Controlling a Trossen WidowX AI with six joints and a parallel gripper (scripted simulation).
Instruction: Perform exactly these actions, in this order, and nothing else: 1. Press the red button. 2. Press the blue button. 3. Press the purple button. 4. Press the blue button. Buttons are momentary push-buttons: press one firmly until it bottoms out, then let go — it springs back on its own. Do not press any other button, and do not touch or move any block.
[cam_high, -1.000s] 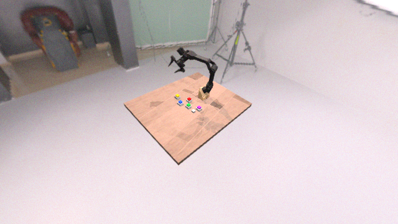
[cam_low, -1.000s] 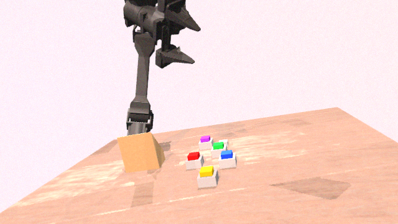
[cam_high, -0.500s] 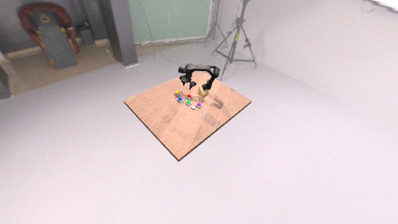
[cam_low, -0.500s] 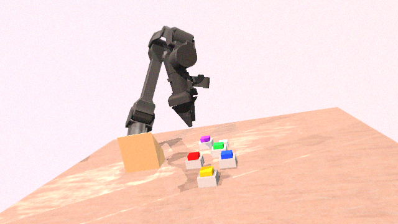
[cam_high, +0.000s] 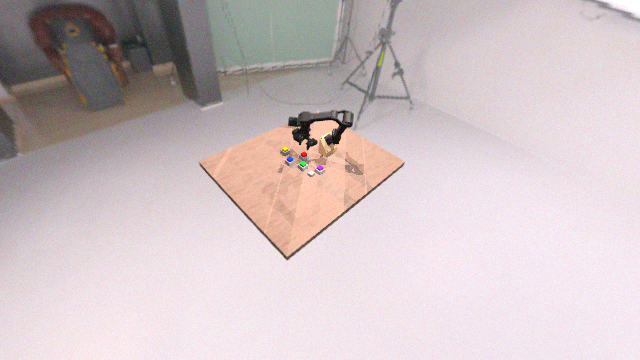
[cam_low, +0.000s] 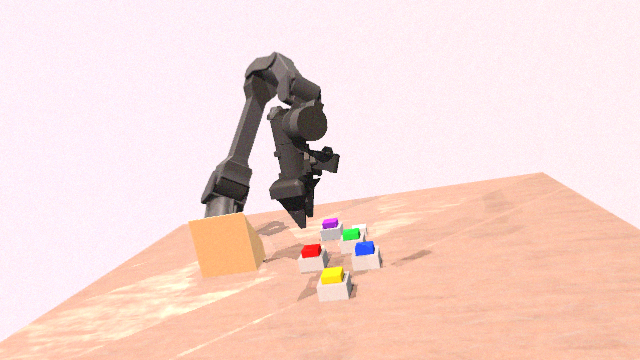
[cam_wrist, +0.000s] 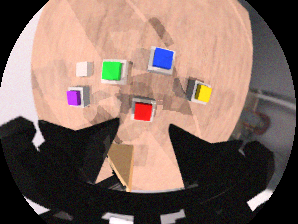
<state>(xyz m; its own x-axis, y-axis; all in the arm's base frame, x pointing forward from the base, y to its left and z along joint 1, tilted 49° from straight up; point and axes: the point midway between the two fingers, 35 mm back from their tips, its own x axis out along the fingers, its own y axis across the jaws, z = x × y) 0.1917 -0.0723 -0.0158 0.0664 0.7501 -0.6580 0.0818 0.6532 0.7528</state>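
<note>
My gripper tip is now 6 cm above the red button. Round my gripper tip: yellow button (13 cm to the right, 6 cm below, 5 cm ahead); then green button (7 cm ahead, 6 cm to the left, 6 cm below); then blue button (10 cm ahead, 6 cm below, 3 cm to the right).
</note>
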